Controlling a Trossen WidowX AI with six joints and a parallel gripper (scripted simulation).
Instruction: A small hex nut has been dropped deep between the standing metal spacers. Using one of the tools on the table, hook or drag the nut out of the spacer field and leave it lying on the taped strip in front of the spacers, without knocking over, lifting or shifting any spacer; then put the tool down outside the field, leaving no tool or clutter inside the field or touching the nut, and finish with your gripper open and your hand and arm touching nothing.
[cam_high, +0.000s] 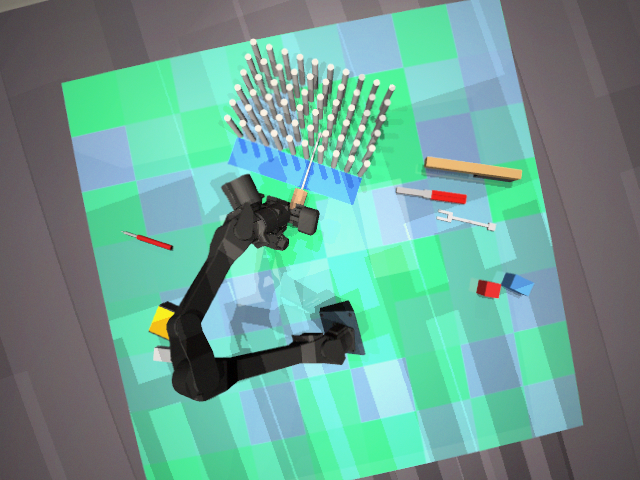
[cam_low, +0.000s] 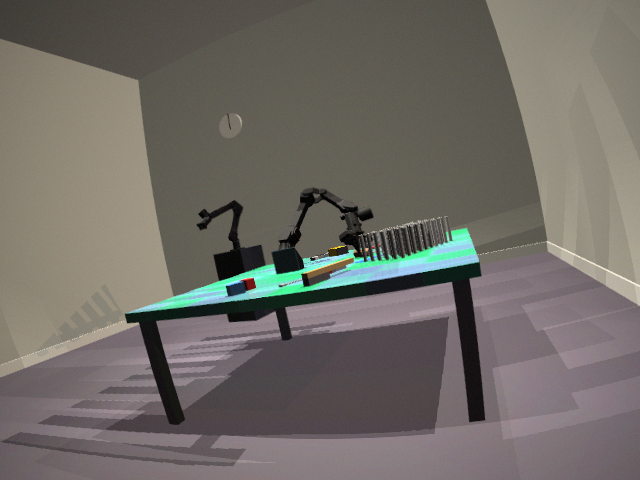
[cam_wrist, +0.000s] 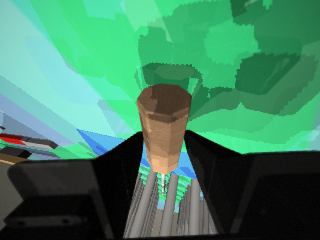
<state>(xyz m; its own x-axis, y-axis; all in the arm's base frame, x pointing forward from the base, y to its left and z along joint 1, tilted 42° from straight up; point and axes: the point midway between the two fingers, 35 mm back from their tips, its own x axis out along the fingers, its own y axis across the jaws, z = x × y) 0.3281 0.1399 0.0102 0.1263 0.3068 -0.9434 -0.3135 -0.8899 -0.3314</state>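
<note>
The wire hook tool is 100 mm ahead of my gripper tip and 40 mm to the right of it. Round my gripper tip: red screwdriver (450 mm to the left, 50 mm behind, 10 mm below); hex nut (200 mm ahead, 80 mm to the right, 20 mm below); blue taped strip (100 mm ahead, 20 mm below).
</note>
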